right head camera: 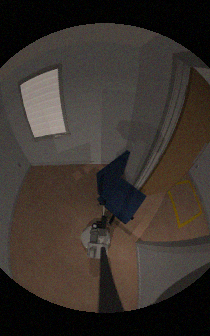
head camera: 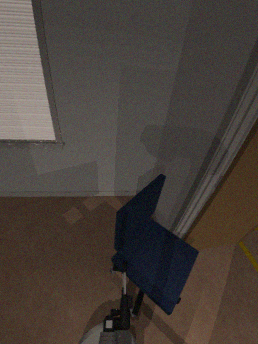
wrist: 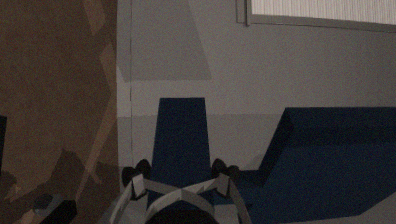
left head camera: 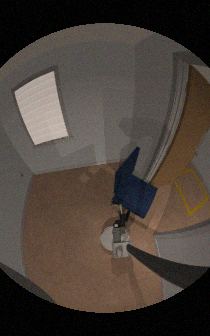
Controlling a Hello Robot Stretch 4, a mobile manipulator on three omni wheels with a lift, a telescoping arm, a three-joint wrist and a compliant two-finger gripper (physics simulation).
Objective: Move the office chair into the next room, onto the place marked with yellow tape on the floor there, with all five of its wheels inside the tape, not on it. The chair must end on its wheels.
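Note:
The office chair (head camera: 162, 260) (left head camera: 136, 195) (right head camera: 122, 198) (wrist: 325, 170) has a dark blue seat and backrest. It stands in front of the robot, beside the door frame, with its backrest on the far left side. Its wheels are mostly hidden under the seat. My gripper (head camera: 119, 263) (left head camera: 117, 201) (right head camera: 102, 200) (wrist: 181, 172) is at the seat's near left corner. In the wrist view its two fingertips lie close against both faces of the blue seat slab, shut on it. The yellow tape (head camera: 248, 256) (left head camera: 182, 199) (right head camera: 174, 210) marks a four-sided place on the floor beyond the doorway, right of the chair.
A brown door (head camera: 220, 215) (left head camera: 181, 145) (right head camera: 170, 160) stands right of the pale door frame (head camera: 215, 162) (left head camera: 170, 132). A grey wall with a window (head camera: 25, 75) (left head camera: 41, 107) (right head camera: 45, 105) rises behind the chair. Another wall (left head camera: 185, 250) (right head camera: 170, 270) ends near the robot's right side.

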